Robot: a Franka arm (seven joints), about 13 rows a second.
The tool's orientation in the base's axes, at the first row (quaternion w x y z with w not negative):
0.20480, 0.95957, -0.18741, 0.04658
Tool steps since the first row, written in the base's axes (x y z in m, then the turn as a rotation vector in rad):
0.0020, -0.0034, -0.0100, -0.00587, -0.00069, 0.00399
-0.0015, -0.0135, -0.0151, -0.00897, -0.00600, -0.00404
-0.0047, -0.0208, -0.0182, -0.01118, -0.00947, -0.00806
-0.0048, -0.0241, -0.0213, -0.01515, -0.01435, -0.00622
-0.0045, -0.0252, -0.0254, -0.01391, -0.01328, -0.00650
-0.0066, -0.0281, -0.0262, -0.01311, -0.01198, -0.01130
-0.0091, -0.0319, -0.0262, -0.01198, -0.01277, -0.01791
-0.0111, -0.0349, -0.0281, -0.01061, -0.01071, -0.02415
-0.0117, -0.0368, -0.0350, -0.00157, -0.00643, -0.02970
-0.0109, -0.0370, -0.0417, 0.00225, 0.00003, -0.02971
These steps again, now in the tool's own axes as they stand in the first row. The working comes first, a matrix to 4 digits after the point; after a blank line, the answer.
The tool's axes in the first row as the columns of a matrix, in the base's axes (used below as rounded here):
0.9254, -0.3787, 0.0126
-0.3406, -0.8459, -0.4105
0.1662, 0.3756, -0.9118

0.0013, -0.0016, 0.0105, -0.00453, 0.00431, -0.00343
0.0007, 0.0063, 0.0193, -0.00693, 0.00695, 0.00603
-0.0003, 0.0125, 0.0251, -0.00846, 0.00922, 0.01110
0.0002, 0.0142, 0.0293, -0.01017, 0.01554, 0.01137
0.0002, 0.0135, 0.0334, -0.00943, 0.01406, 0.01120
-0.0009, 0.0164, 0.0353, -0.00993, 0.01085, 0.01506
-0.0019, 0.0206, 0.0369, -0.00971, 0.00861, 0.02142
-0.0031, 0.0232, 0.0398, -0.01018, 0.00401, 0.02628
-0.0041, 0.0224, 0.0469, -0.00420, -0.00512, 0.02970
-0.0044, 0.0198, 0.0531, -0.00287, -0.01204, 0.02711

